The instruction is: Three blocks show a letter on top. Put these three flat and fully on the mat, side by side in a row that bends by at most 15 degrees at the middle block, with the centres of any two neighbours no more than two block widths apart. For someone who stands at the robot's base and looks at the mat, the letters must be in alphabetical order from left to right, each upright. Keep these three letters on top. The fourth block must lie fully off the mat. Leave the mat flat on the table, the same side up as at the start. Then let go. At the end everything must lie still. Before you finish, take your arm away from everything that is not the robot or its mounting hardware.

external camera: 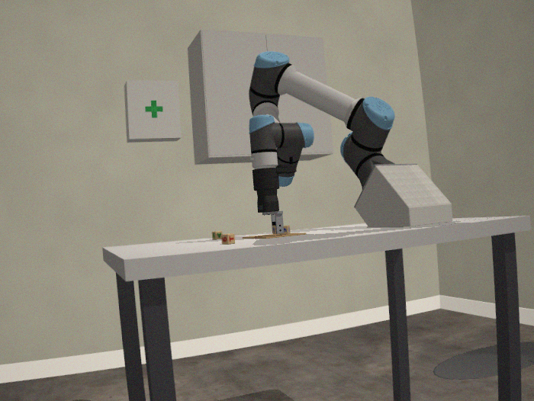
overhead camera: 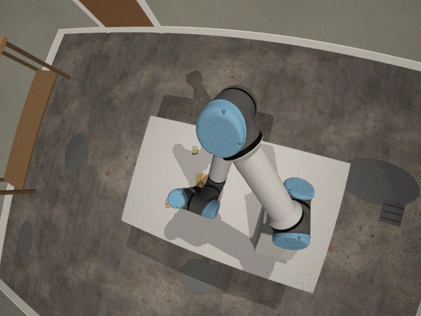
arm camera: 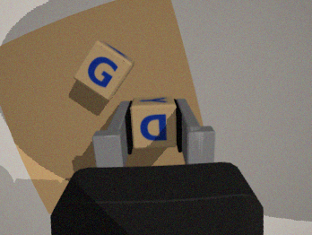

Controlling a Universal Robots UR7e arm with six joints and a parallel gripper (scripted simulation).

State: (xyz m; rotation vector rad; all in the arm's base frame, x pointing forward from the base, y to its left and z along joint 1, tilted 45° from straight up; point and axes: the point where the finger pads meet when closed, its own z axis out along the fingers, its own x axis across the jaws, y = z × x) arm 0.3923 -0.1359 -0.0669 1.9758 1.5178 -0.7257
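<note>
The tan mat is 1 cm behind my hand, 4 cm to the right of it and 3 cm below it. From my hand the other things lie so: red-marked block: 21 cm ahead, 8 cm to the left, 1 cm below.
</note>
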